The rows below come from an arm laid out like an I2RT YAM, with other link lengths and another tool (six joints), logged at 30 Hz.
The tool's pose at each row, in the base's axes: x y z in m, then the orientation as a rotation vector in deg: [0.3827 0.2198 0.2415 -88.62 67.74 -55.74]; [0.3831 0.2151 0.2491 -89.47 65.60 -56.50]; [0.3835 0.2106 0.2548 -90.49 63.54 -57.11]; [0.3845 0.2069 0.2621 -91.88 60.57 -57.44]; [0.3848 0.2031 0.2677 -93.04 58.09 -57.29]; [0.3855 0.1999 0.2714 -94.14 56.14 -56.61]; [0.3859 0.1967 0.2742 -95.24 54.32 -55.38]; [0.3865 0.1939 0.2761 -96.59 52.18 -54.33]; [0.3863 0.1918 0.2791 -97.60 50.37 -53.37]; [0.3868 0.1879 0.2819 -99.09 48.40 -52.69]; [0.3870 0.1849 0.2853 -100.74 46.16 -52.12]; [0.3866 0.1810 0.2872 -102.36 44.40 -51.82]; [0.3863 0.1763 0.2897 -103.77 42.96 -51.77]
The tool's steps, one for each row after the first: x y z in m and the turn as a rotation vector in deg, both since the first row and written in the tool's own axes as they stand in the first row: [0.0051 -0.0069 -0.0025 0.75 -0.76 -1.66]; [0.0098 -0.0121 -0.0045 1.29 -1.57 -3.34]; [0.0140 -0.0189 -0.0062 2.00 -3.08 -5.45]; [0.0181 -0.0240 -0.0081 2.48 -4.61 -7.03]; [0.0215 -0.0274 -0.0090 2.59 -6.20 -8.12]; [0.0249 -0.0299 -0.0100 2.52 -8.08 -8.89]; [0.0279 -0.0316 -0.0105 2.44 -10.01 -10.06]; [0.0300 -0.0342 -0.0119 2.43 -11.67 -10.95]; [0.0341 -0.0366 -0.0129 2.19 -13.24 -12.33]; [0.0372 -0.0396 -0.0142 1.96 -14.85 -14.00]; [0.0410 -0.0409 -0.0159 1.55 -16.01 -15.59]; [0.0456 -0.0428 -0.0178 1.17 -16.80 -17.03]
